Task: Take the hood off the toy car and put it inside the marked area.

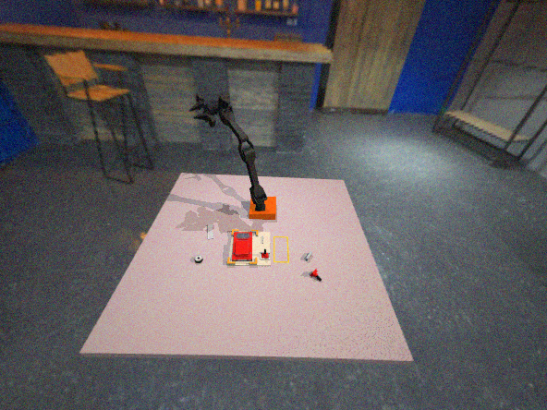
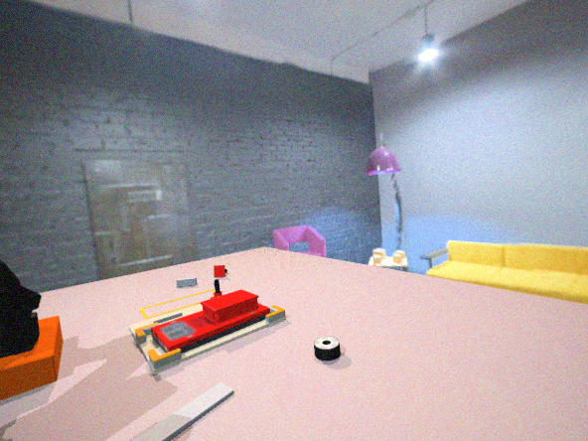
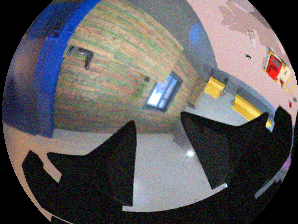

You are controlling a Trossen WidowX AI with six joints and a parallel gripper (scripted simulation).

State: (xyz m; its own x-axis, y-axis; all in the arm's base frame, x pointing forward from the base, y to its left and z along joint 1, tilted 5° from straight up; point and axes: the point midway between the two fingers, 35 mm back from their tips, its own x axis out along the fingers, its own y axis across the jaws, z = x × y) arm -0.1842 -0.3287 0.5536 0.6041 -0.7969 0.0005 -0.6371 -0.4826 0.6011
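Right now my gripper tip is 480 mm short of the hood, 320 mm to the right of it and 540 mm above it. Round my gripper tip: black wheel (540 mm ahead, 90 mm to the left, 570 mm below); pale bar (330 mm ahead, 110 mm to the left, 580 mm below).
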